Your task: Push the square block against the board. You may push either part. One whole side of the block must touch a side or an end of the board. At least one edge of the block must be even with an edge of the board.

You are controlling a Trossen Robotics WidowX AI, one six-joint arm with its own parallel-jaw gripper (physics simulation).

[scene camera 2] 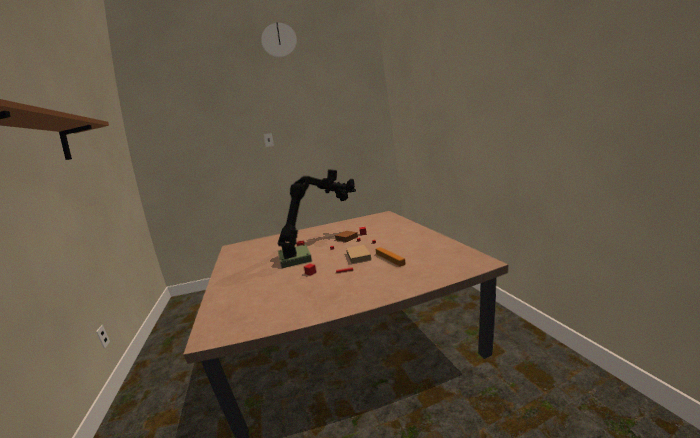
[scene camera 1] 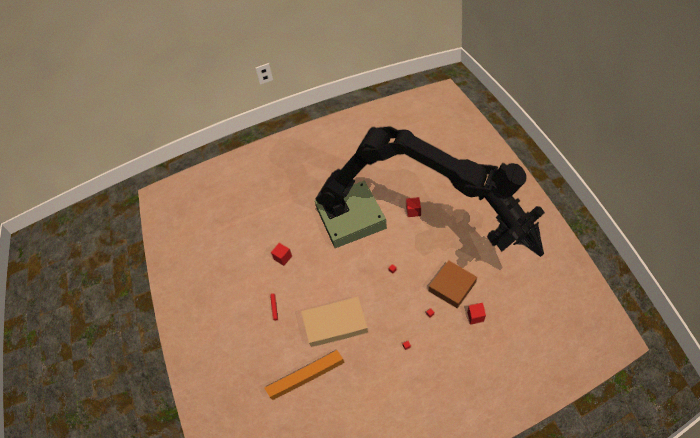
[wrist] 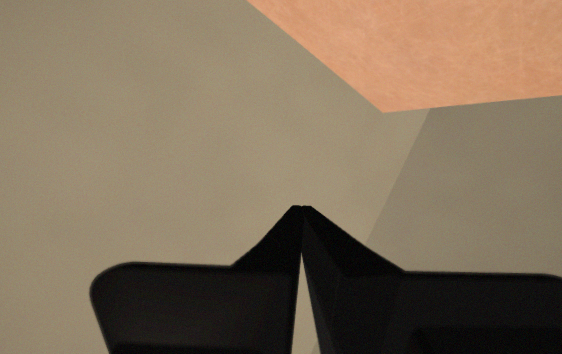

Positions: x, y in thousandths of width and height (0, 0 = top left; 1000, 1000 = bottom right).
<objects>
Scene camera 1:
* gripper: 775, 583
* brown square block: 646, 650, on the table
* orange board: 478, 821, on the table
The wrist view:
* gripper: 535, 606
</objects>
